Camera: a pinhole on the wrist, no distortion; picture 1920 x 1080 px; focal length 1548.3 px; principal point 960.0 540.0 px. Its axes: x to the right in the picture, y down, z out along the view. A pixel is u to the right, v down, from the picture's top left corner.
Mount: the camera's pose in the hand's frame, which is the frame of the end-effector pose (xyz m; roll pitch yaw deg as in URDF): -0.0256 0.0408 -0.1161 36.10 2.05 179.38
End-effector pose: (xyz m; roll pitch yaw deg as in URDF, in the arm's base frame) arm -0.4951 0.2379 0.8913 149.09 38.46 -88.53
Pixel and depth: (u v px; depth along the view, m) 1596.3 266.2 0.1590
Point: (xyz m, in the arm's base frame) -0.6277 0.2538 1.0175
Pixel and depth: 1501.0 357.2 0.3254
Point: -0.7863 0.3237 1.0077
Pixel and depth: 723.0 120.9 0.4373
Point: -0.9181 0.1645 0.9138
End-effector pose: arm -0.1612 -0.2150 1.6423 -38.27 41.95 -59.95
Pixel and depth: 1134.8 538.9 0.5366
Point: 0.2228 0.0720 1.7268
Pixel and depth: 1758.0 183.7 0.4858
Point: 0.0926 0.2542 1.7558
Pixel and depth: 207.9 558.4 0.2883
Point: 0.0753 -0.1470 1.5474
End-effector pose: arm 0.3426 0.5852 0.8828 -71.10 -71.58 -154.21
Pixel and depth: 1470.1 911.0 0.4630
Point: 0.4651 0.2294 0.6659
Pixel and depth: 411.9 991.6 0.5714
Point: 0.4470 0.0755 1.0075
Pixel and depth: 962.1 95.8 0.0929
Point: 0.2331 0.5498 0.8163
